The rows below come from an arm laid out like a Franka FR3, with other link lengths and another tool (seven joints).
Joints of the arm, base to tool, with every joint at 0 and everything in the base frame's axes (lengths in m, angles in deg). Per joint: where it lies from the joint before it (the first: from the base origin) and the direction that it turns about. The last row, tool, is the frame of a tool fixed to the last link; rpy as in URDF.
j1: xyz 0 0 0.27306 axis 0 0 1
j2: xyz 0 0 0 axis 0 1 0
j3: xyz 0 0 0.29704 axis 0 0 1
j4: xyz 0.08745 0 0 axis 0 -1 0
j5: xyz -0.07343 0 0.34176 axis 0 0 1
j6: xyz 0 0 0 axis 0 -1 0
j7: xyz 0.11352 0 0 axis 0 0 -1
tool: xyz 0.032 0.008 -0.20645 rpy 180 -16.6 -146.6
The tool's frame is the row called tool.
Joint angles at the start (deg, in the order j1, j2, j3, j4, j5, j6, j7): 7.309, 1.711, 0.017, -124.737, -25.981, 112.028, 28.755
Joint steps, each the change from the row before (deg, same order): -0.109, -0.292, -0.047, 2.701, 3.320, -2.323, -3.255; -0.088, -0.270, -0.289, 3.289, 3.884, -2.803, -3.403; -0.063, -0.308, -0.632, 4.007, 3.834, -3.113, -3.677; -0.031, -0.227, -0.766, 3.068, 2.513, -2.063, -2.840; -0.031, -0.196, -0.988, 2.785, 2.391, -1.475, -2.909; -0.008, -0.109, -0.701, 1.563, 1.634, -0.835, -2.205; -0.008, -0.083, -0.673, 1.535, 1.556, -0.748, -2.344; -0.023, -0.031, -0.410, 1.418, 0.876, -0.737, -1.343; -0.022, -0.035, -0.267, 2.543, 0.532, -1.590, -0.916; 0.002, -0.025, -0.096, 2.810, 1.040, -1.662, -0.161; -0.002, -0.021, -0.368, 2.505, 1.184, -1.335, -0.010; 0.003, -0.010, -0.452, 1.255, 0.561, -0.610, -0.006
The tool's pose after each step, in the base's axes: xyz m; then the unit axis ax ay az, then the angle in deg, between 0 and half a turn. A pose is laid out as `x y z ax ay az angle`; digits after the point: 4 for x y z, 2 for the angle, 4 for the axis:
0.5242 0.0035 0.2170 0.1937 -0.9581 0.2111 150.47
0.5299 0.0084 0.2360 0.2015 -0.9626 0.1812 150.51
0.5374 0.0120 0.2611 0.2112 -0.9658 0.1501 151.20
0.5437 0.0123 0.2816 0.2200 -0.9669 0.1290 152.20
0.5502 0.0110 0.3013 0.2299 -0.9671 0.1090 153.61
0.5534 0.0103 0.3124 0.2396 -0.9662 0.0954 154.49
0.5566 0.0098 0.3234 0.2514 -0.9643 0.0832 155.48
0.5594 0.0090 0.3335 0.2574 -0.9632 0.0768 156.29
0.5632 0.0081 0.3513 0.2603 -0.9627 0.0741 157.32
0.5669 0.0105 0.3710 0.2586 -0.9636 0.0672 158.66
0.5700 0.0107 0.3890 0.2542 -0.9654 0.0585 160.04
0.5716 0.0081 0.3982 0.2500 -0.9667 0.0542 160.78

